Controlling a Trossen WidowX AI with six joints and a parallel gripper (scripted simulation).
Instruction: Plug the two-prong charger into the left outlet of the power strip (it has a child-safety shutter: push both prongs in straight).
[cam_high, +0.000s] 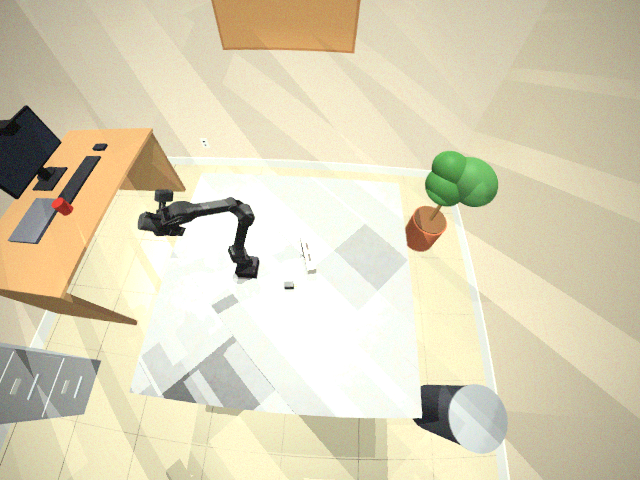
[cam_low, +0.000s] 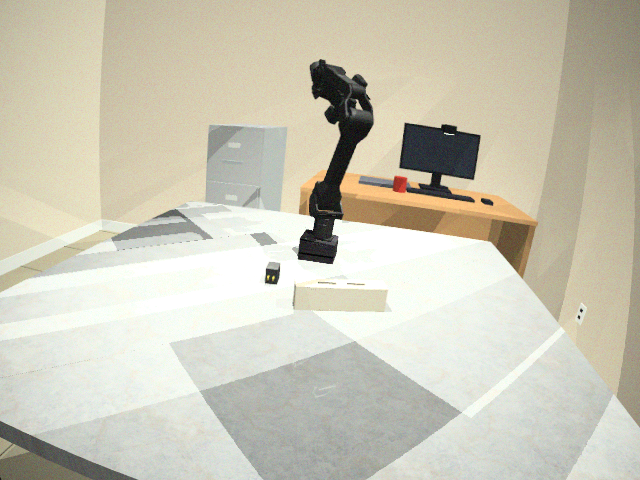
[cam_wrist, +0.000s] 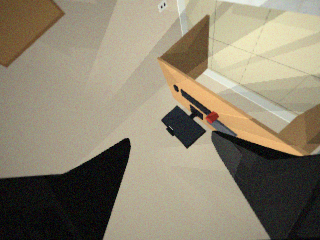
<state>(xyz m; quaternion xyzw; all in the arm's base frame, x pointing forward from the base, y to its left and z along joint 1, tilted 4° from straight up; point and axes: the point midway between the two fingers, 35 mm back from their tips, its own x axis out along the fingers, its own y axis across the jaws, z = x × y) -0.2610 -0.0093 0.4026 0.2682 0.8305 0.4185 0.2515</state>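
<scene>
My gripper tip is now 540 mm short of the two-prong charger, 110 mm to the left of it and 430 mm above it.
</scene>
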